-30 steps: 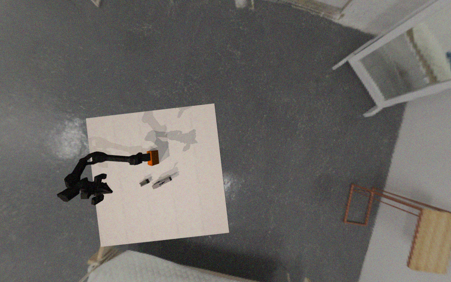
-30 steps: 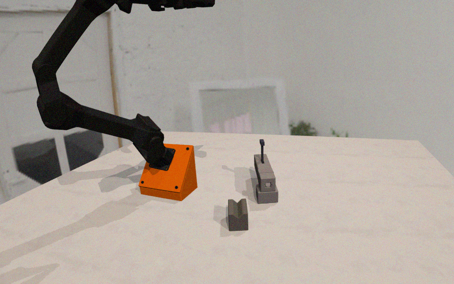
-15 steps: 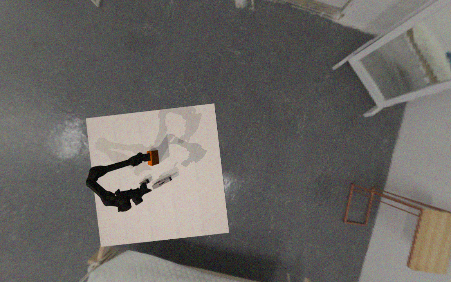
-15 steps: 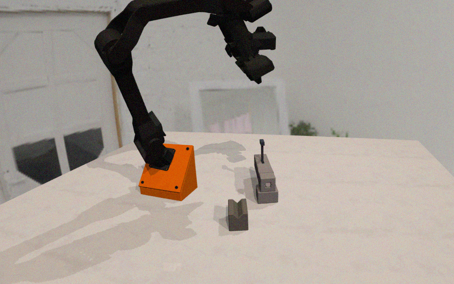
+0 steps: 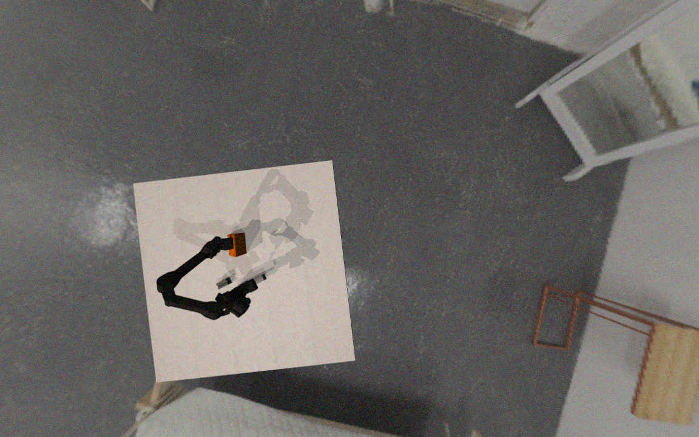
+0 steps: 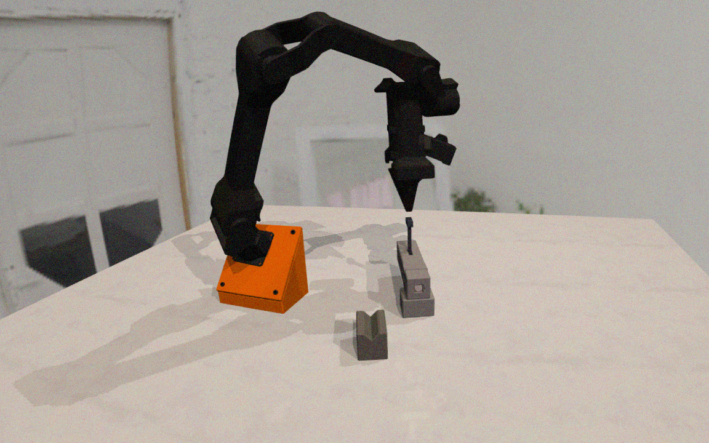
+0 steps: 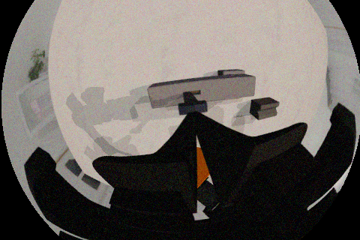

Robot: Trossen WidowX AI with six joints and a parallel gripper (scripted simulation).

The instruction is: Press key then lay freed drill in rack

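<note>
Now: the dark key 50 mm below my gripper tip. Round my gripper tip: grey v-notched rack (20 mm ahead, 210 mm to the right, 120 mm below); then drill (20 mm ahead, 50 mm to the right, 90 mm below); then grey housing block (10 mm ahead, 30 mm to the right, 100 mm below).
</note>
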